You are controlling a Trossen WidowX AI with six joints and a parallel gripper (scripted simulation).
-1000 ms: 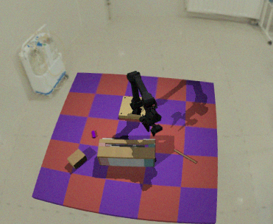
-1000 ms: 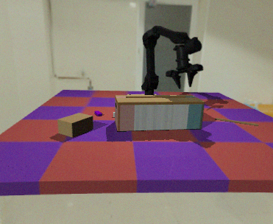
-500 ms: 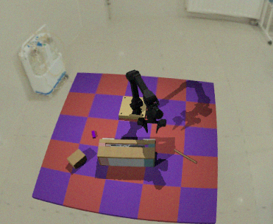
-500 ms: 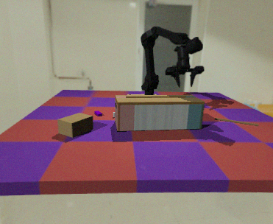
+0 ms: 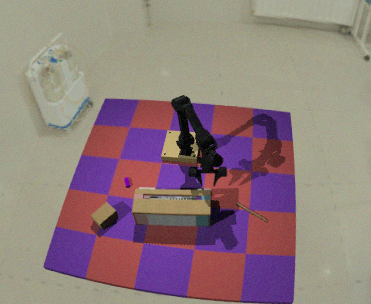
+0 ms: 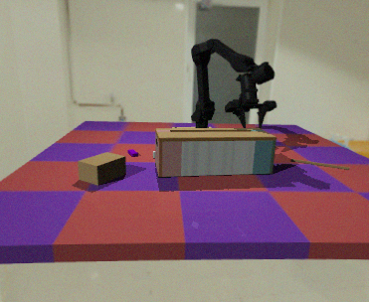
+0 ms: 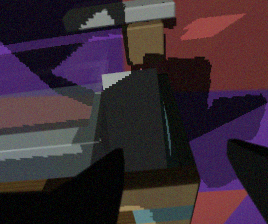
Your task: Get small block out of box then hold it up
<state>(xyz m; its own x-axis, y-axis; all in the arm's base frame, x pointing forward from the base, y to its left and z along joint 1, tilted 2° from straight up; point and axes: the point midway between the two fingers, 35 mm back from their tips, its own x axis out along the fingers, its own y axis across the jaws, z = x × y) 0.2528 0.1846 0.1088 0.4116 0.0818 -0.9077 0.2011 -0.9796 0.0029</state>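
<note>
My gripper tip is 11 cm above the small tan block, 2 cm past it and 1 cm to the left of it. From my gripper tip the other things lie so: small purple block (46 cm to the right, 12 cm below); then thin wooden stick (25 cm to the left, 12 cm below, 3 cm ahead); then wooden box (16 cm to the right, 9 cm ahead, 6 cm below).
</note>
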